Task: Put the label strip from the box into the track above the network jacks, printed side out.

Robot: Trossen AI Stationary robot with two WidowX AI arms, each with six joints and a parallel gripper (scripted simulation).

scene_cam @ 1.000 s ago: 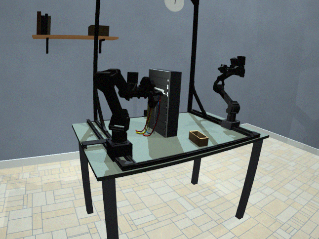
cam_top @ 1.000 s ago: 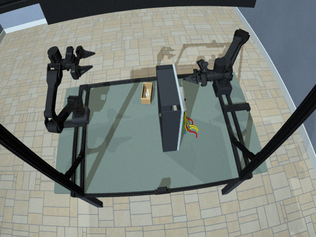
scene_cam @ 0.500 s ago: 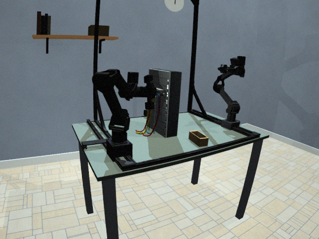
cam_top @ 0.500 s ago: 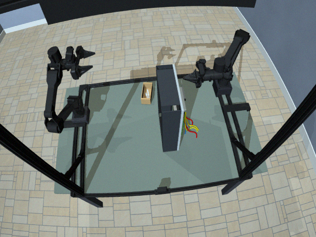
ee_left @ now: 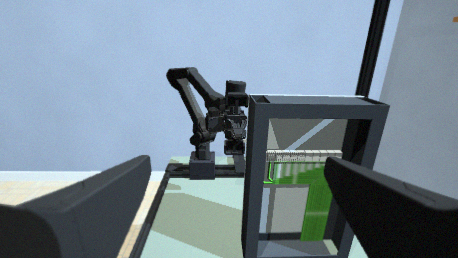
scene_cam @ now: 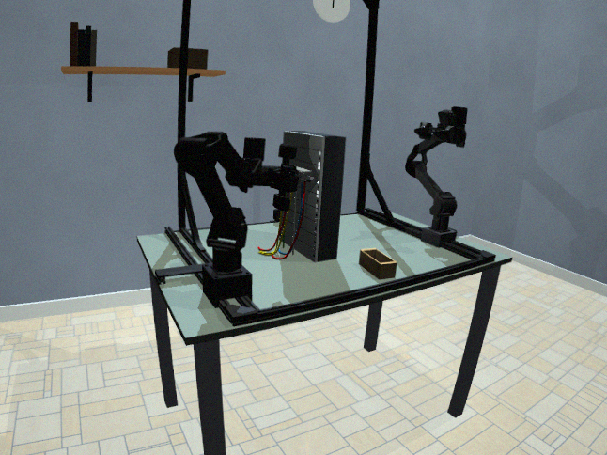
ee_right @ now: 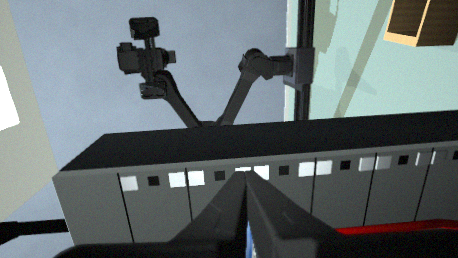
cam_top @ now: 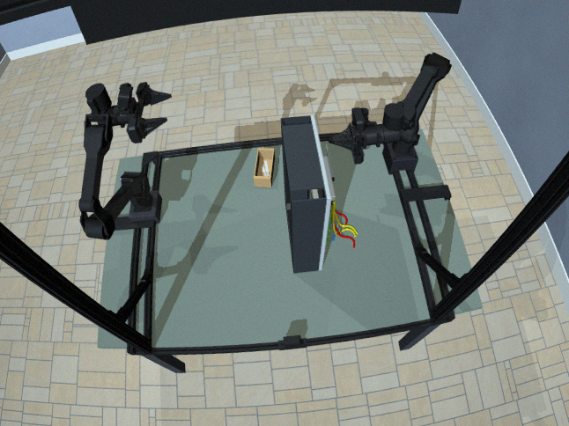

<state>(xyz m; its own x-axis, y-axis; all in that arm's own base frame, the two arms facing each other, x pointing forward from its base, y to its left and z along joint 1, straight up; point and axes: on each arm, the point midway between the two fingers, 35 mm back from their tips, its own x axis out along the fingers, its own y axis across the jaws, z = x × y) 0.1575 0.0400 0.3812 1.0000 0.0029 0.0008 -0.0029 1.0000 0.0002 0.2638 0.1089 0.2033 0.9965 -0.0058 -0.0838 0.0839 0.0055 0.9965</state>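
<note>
Right now my right hand is 4 cm past the blue-white label strip and 5 cm to the right of it. From my right hand the other things lie so: box 15 cm ahead, 21 cm to the left, 27 cm below.
</note>
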